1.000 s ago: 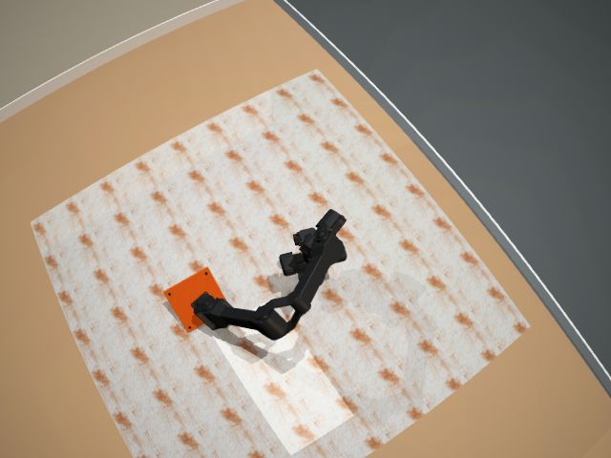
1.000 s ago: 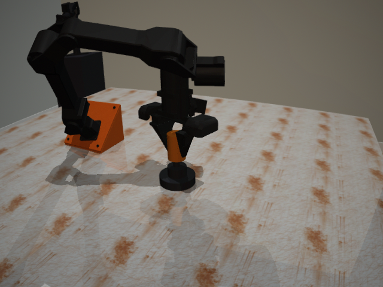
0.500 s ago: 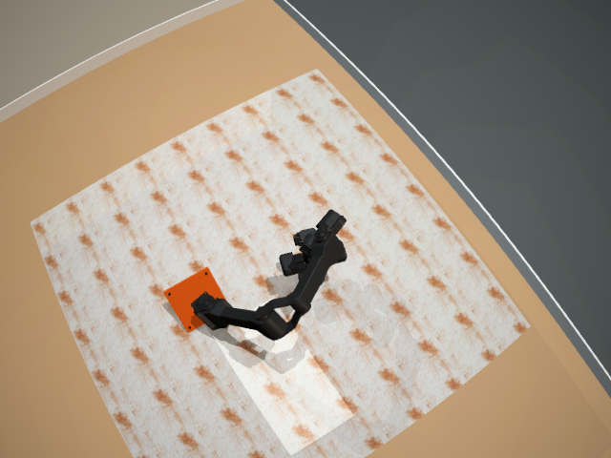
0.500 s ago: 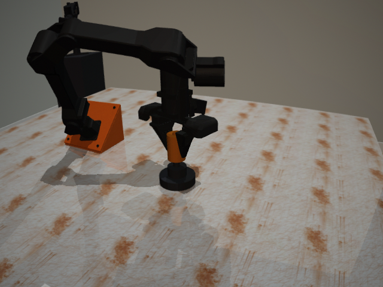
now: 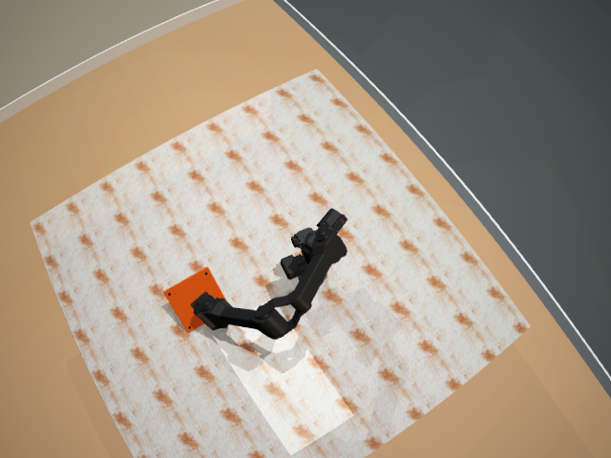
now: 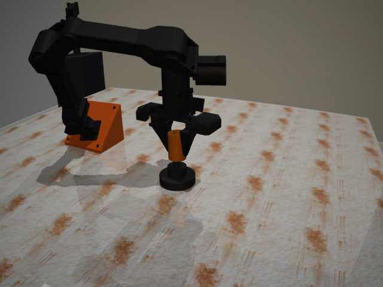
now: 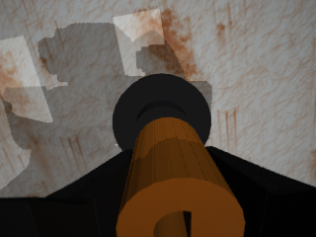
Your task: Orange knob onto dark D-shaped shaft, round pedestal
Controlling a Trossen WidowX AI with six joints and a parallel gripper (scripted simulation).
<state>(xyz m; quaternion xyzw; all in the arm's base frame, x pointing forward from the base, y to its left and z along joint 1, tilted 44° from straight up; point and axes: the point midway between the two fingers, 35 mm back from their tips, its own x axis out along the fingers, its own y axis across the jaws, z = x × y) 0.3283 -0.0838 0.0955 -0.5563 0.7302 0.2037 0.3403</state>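
Right now the orange knob is 20 mm above my gripper tip. Round my gripper tip: dark round pedestal: 40 mm below.
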